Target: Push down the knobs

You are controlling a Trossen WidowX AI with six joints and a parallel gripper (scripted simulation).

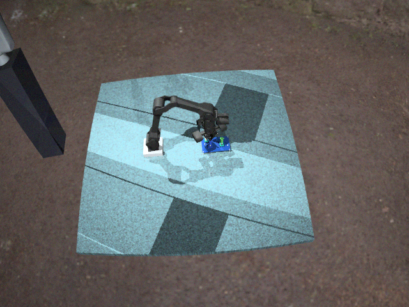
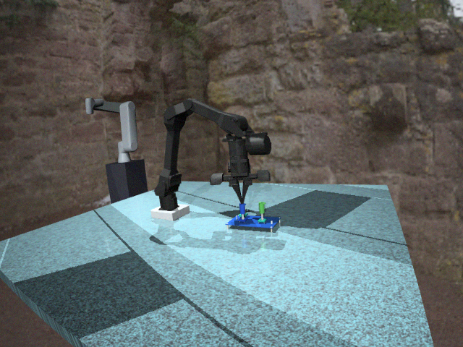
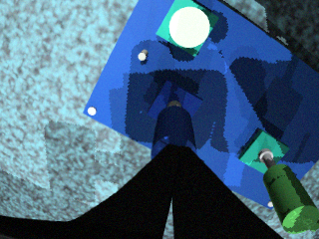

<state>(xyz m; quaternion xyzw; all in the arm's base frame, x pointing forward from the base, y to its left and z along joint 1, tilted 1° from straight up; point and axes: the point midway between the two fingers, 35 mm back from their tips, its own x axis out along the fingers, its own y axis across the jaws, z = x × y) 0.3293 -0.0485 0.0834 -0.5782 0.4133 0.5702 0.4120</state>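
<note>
My gripper tip is now 10 mm above the blue knob. The rest, counted from my gripper tip: green knob: 70 mm ahead, 10 mm below.
</note>
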